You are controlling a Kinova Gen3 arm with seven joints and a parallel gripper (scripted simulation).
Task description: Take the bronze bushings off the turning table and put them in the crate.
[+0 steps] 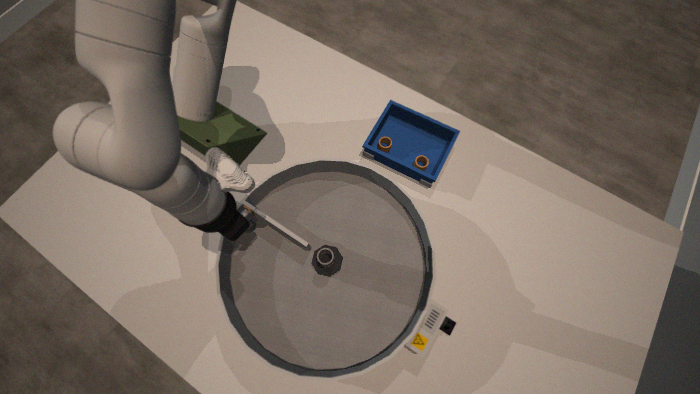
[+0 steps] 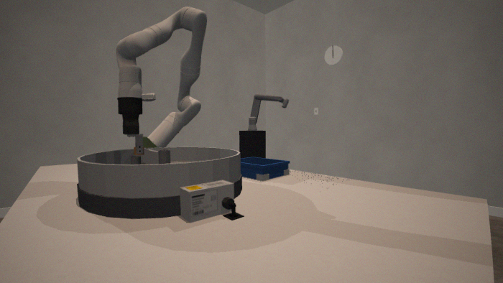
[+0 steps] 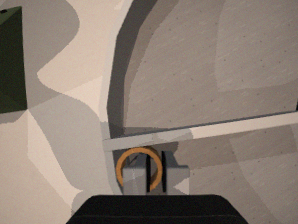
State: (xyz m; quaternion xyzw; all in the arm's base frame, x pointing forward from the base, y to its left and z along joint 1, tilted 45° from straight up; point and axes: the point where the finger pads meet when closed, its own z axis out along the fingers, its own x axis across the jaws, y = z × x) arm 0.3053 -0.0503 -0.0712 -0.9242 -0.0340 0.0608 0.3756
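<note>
My hand is 120 mm short of the blue crate, 390 mm to the right of it and 80 mm above it. Round my hand: round turning table (170 mm ahead, 50 mm to the left, 50 mm below).
</note>
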